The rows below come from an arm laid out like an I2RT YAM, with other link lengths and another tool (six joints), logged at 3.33 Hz.
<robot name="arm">
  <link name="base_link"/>
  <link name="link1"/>
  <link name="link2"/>
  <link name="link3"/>
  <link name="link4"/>
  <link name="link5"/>
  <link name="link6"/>
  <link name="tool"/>
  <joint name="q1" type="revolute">
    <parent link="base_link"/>
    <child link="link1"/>
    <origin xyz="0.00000 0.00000 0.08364" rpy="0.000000 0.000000 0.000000"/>
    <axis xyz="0 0 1"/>
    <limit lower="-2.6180" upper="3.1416"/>
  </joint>
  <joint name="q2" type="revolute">
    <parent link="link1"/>
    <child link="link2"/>
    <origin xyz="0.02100 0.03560 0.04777" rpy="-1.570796 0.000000 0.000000"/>
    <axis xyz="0 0 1"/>
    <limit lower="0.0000" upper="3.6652"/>
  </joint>
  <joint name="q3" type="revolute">
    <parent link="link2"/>
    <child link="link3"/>
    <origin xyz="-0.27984 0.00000 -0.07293" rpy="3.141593 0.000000 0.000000"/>
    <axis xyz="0 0 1"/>
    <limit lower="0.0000" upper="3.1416"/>
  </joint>
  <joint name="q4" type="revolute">
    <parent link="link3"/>
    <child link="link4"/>
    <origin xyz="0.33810 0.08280 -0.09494" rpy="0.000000 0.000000 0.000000"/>
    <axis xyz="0 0 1"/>
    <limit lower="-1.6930" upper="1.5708"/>
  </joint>
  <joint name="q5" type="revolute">
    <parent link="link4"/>
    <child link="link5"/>
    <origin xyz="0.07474 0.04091 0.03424" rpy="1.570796 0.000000 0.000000"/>
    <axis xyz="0 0 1"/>
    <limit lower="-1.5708" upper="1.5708"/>
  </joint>
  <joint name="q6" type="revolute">
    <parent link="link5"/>
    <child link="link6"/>
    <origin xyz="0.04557 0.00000 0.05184" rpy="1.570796 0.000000 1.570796"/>
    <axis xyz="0 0 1"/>
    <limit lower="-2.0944" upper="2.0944"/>
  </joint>
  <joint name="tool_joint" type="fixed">
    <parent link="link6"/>
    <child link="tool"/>
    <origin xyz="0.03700 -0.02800 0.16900" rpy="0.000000 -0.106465 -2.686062"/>
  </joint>
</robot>
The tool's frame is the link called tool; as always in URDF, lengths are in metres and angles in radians.
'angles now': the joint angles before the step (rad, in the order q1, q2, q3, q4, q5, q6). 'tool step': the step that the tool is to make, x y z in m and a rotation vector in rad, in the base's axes. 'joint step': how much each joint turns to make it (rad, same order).
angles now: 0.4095, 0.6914, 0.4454, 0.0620, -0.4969, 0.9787
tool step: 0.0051, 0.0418, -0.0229, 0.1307, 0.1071, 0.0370
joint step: 0.0807, 0.1742, -0.0096, 0.2341, 0.0170, 0.1915
